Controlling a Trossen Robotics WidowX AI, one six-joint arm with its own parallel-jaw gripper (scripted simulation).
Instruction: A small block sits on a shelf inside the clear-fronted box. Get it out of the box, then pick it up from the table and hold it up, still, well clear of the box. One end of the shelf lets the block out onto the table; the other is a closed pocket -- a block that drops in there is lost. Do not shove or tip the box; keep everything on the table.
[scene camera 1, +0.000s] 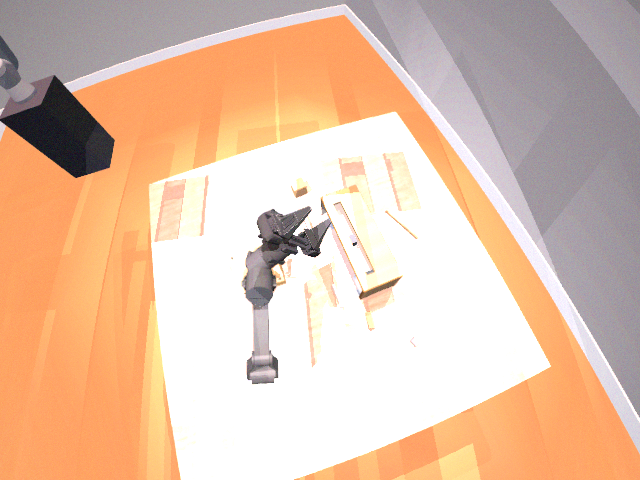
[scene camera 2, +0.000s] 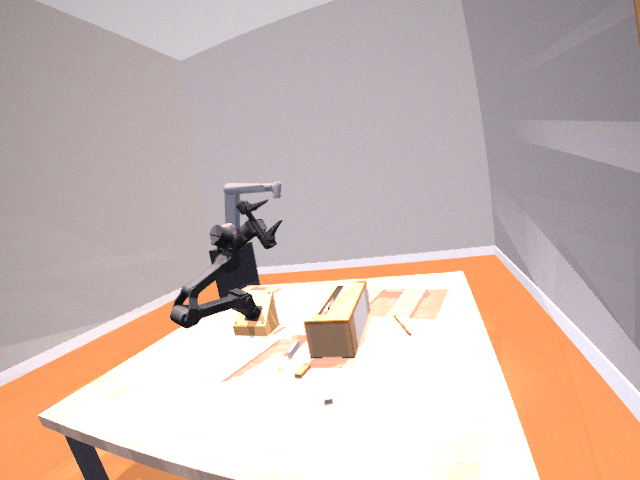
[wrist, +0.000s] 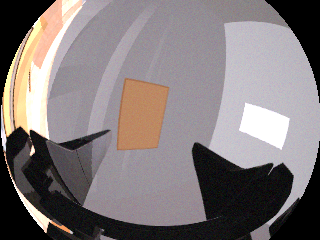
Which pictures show my gripper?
Scene camera 1, scene camera 2 and the wrist view: all of them.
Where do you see my gripper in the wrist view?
At 152, 141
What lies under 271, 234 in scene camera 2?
My gripper.
